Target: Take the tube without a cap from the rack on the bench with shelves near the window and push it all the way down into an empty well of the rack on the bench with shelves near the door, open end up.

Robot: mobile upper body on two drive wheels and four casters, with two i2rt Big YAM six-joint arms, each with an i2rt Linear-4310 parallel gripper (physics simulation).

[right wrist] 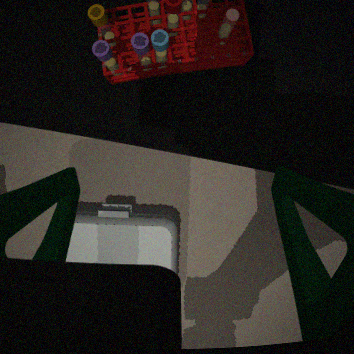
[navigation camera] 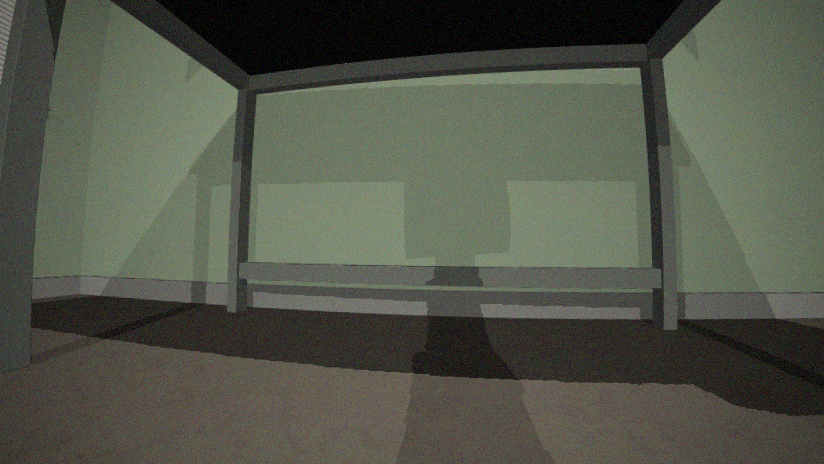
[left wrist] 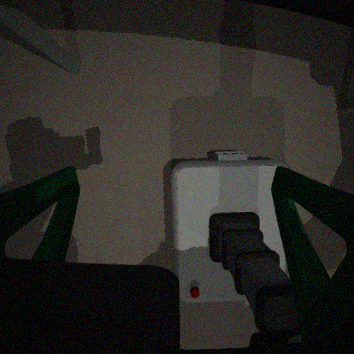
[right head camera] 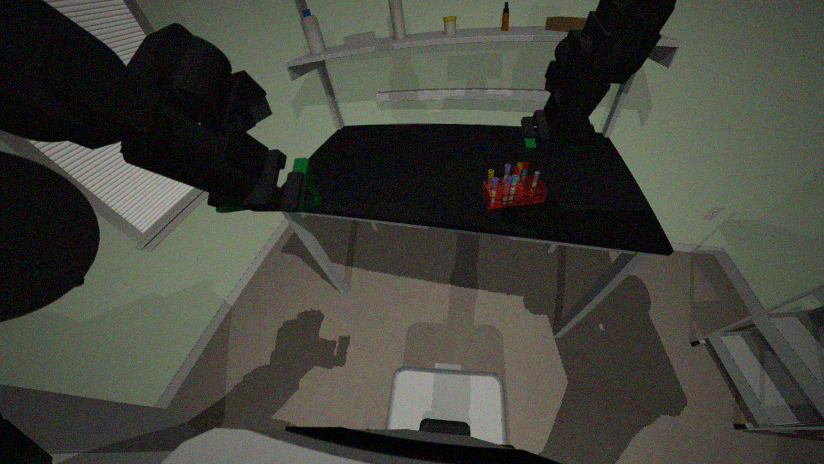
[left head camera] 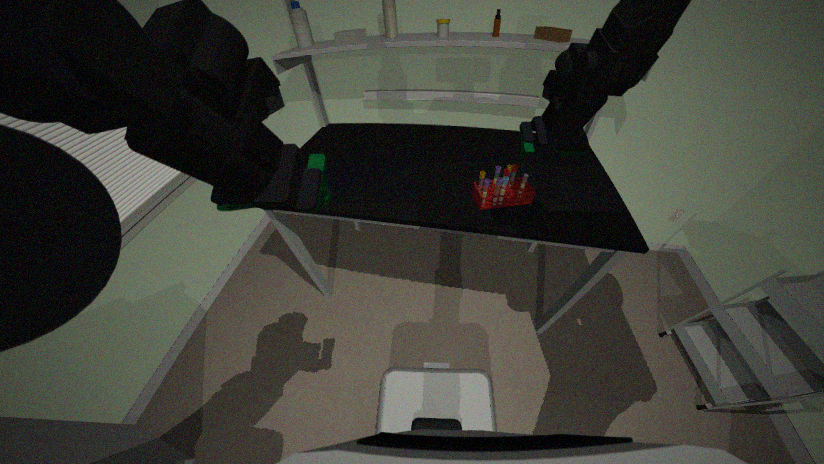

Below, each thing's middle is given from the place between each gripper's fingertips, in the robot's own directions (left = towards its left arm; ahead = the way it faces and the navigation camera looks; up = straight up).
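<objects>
I see the red rack (right head camera: 521,196), and my right gripper is 25 cm above it and 17 cm short of it.
Counted from my left hand, the red rack is 33 cm below, 45 cm to the right and 42 cm ahead.
</objects>
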